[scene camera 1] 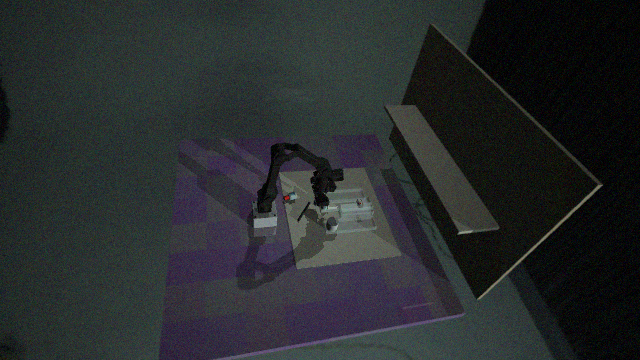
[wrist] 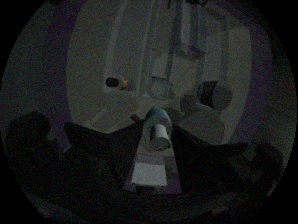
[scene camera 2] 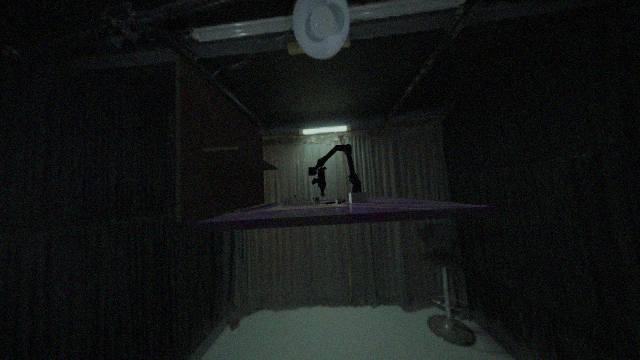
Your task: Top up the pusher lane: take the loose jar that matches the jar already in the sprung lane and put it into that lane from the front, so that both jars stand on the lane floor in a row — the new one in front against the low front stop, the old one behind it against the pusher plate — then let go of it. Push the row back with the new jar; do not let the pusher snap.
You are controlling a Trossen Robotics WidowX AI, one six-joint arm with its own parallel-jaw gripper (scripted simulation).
gripper: holds a greyish jar (wrist: pixel 157 128)
